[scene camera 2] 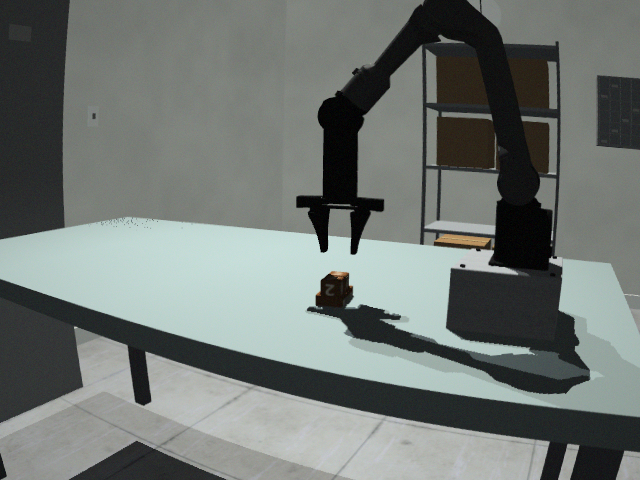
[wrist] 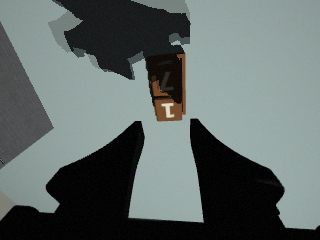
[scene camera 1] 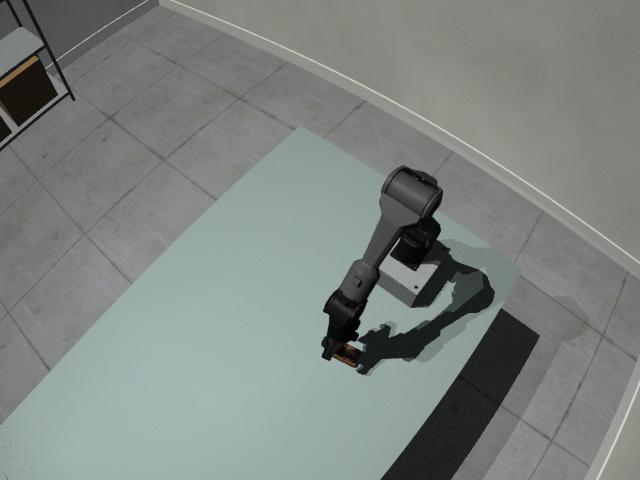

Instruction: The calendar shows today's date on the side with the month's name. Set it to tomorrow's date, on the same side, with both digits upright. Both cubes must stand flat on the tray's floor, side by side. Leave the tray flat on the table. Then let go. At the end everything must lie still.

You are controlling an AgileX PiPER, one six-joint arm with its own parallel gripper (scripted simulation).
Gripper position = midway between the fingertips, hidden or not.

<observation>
I see my gripper (scene camera 2: 338, 252) and a cube (wrist: 165, 76).
My gripper also shows in the wrist view (wrist: 165, 128).
</observation>
